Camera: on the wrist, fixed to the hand. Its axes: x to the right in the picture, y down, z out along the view.
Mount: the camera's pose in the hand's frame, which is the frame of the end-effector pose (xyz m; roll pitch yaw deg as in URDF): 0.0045 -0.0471 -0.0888 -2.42 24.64 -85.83
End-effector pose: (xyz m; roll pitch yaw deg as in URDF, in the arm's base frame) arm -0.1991 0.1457 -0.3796 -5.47 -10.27 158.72
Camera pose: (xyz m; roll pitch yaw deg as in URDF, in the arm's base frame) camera -0.1971 0.2043 -0.4614 7.95 18.15 76.20
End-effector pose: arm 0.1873 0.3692 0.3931 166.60 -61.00 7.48
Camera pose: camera 0.1154 0.4267 0.4336 114.59 -8.78 105.56
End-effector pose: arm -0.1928 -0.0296 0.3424 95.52 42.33 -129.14
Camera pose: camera -0.1065 -0.0708 0.3110 -124.74 43.00 7.50
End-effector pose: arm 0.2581 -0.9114 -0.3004 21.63 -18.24 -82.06
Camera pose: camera 0.2521 -0.9481 -0.3939 24.45 41.66 -149.33
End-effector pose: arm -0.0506 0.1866 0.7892 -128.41 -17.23 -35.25
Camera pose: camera -0.0926 0.1669 0.8785 129.87 -70.99 98.19
